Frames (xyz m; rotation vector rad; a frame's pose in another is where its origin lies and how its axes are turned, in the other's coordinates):
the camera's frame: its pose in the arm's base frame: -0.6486 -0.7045 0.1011 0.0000 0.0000 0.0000
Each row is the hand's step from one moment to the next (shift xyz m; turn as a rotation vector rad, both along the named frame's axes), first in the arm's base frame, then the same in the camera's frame.
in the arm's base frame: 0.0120 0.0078 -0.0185 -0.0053 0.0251 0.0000
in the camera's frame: 0.0120 0.0078 -0.0185 -0.0053 0.0251 0.0000
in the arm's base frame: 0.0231 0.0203 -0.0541 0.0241 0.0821 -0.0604
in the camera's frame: 0.0231 0.0203 -0.0541 0.0241 0.0821 -0.0604
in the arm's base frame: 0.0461 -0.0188 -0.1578 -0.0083 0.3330 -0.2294
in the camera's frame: 0.0461 -0.0188 -0.1578 -0.0083 0.3330 -0.2294
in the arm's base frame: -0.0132 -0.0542 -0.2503 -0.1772 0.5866 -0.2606
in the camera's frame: -0.0132 -0.0542 -0.2503 -0.1772 0.5866 -0.2606
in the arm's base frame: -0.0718 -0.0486 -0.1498 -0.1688 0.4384 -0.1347
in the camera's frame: -0.0718 -0.0486 -0.1498 -0.1688 0.4384 -0.1347
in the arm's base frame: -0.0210 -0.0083 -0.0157 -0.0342 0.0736 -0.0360
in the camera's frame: -0.0210 -0.0083 -0.0157 -0.0342 0.0736 -0.0360
